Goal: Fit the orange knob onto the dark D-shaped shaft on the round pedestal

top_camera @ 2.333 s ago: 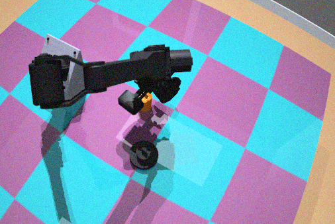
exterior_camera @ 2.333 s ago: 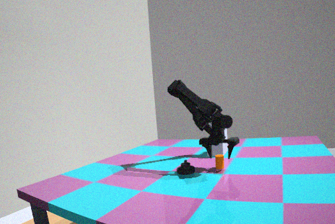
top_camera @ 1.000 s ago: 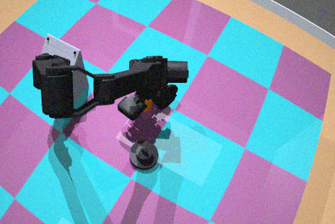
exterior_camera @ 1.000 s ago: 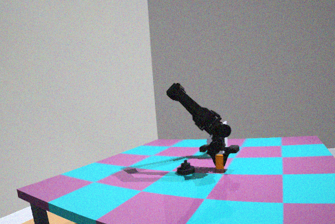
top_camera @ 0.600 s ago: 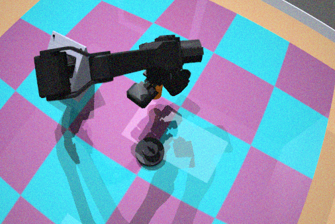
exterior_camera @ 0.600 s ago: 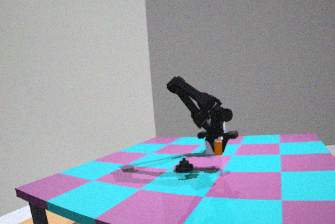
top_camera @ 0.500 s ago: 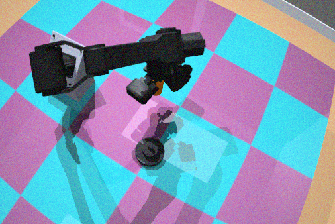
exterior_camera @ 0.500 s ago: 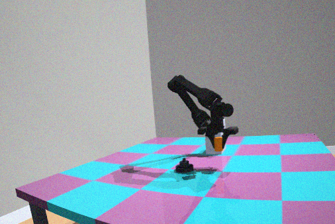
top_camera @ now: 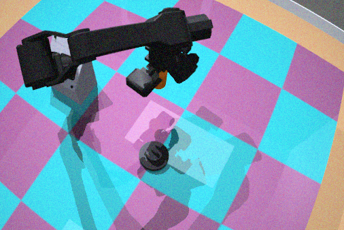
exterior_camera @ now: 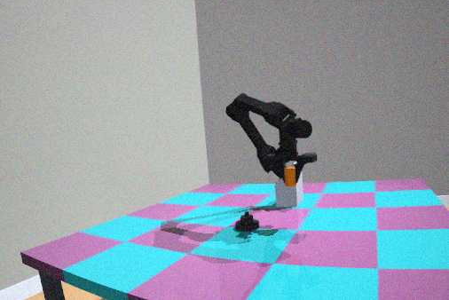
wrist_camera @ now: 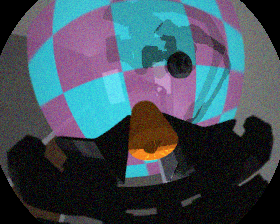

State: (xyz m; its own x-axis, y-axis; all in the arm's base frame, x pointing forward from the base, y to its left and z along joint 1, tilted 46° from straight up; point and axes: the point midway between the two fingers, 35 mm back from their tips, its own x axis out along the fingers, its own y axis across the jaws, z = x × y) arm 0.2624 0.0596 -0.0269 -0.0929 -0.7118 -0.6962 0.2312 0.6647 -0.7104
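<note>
Right now my gripper tip is 150 mm to the left of the dark round pedestal, 110 mm above it and 60 mm short of it. Also, from my gripper tip: orange knob 20 mm above.
</note>
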